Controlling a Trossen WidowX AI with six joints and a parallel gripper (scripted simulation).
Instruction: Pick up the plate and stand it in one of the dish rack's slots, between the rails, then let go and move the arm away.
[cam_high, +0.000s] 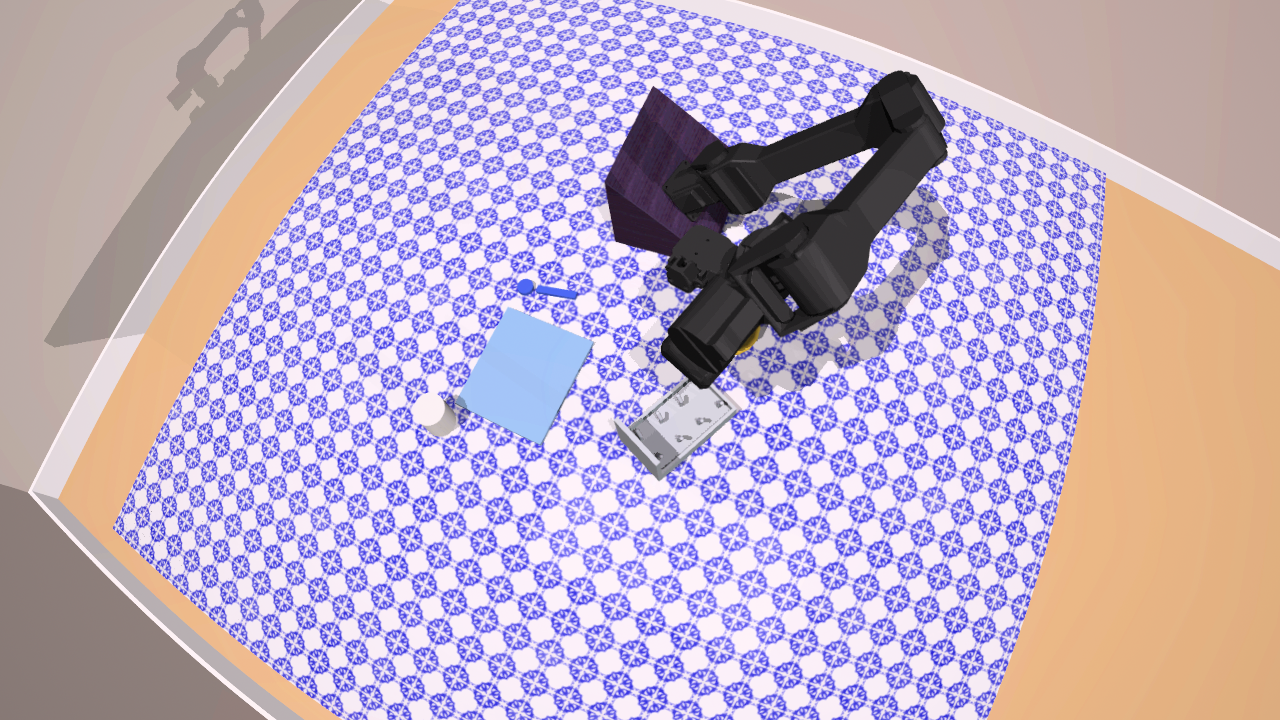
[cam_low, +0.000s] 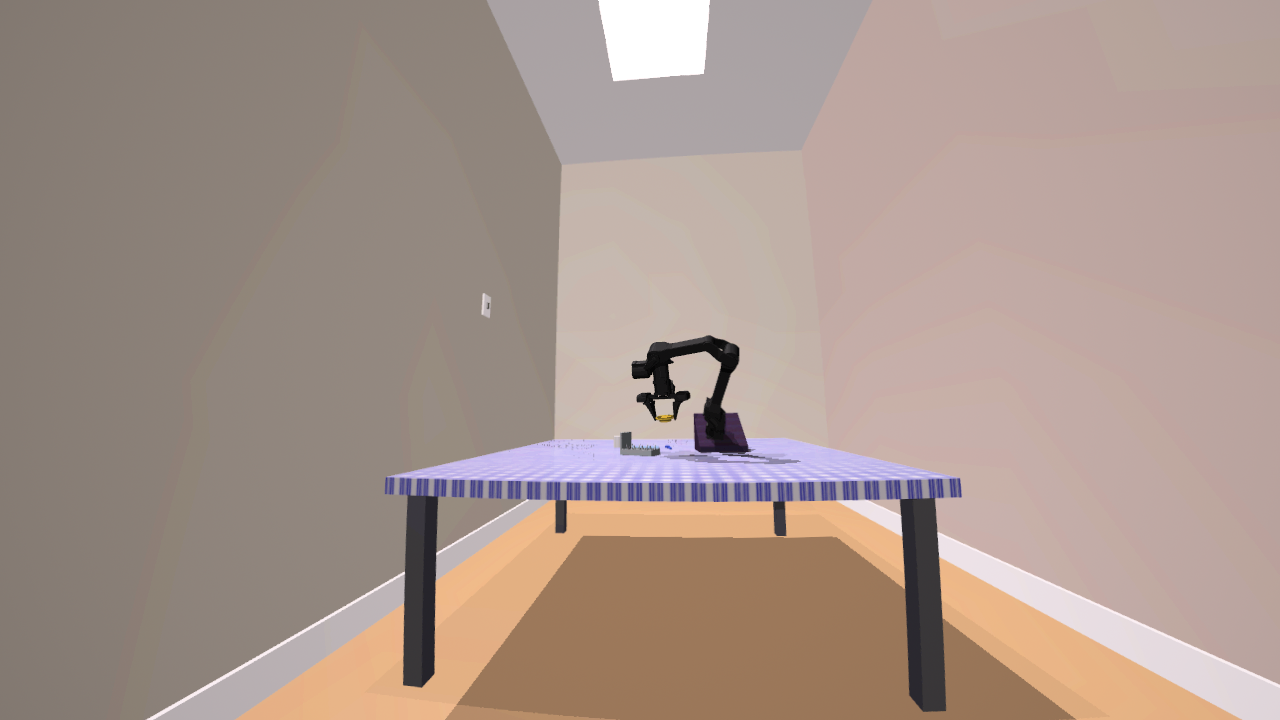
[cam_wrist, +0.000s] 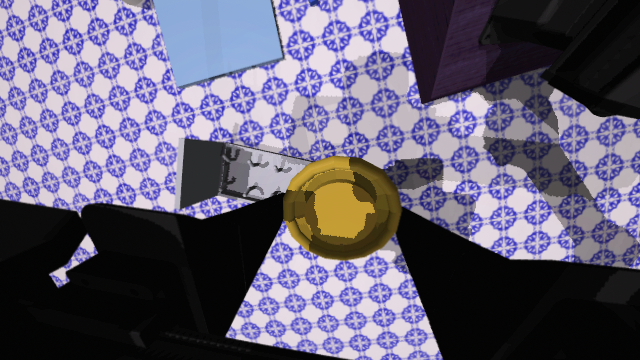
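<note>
The grey dish rack lies 10 cm below my gripper tip, 9 cm ahead of it and 1 cm to the right of it. Also, from my gripper tip: blue spoon 26 cm to the right, 12 cm below, 1 cm ahead; light blue sheet 22 cm to the right, 13 cm ahead, 12 cm below; yellow plate 1 cm above.
</note>
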